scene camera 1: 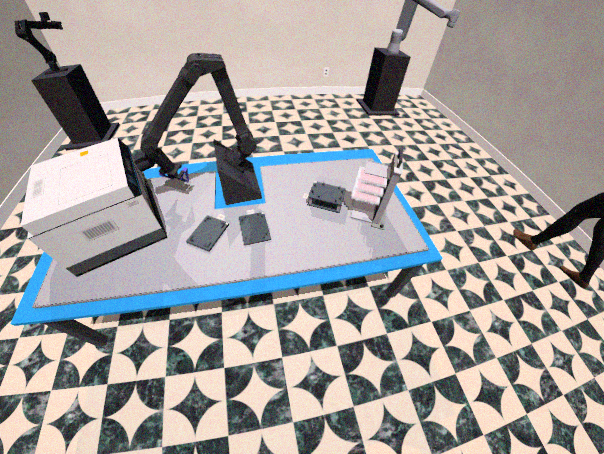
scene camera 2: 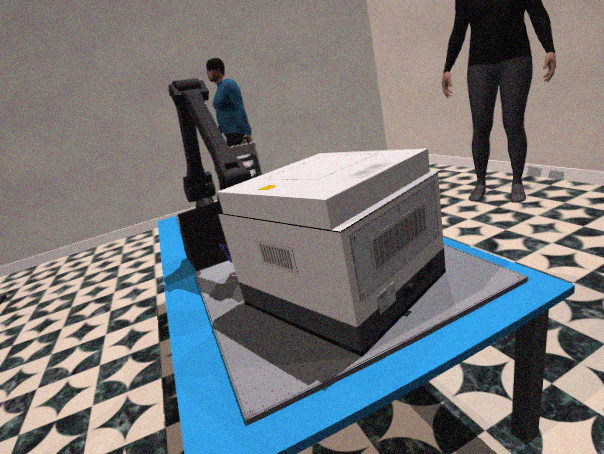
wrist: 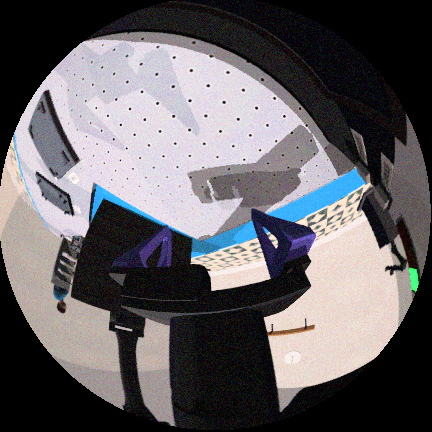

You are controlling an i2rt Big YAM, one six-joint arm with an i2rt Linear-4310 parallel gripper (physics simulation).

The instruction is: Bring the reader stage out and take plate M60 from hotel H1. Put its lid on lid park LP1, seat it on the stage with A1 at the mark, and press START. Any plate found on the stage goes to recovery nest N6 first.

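My gripper is open and empty, its purple fingers wide apart, low over the back of the table beside the reader's front. The white reader stands at the left end of the table in scene camera 1; no stage shows outside it. Two flat dark nests lie near the table's middle; their labels are unreadable. The hotel stands at the right with several pale plates stacked in it; which is M60 cannot be read. The START button cannot be made out.
The black arm base stands at the back between reader and hotel. A thicker dark block with a raised top stands left of the hotel. The perforated board has a blue table border. A person stands beyond the table.
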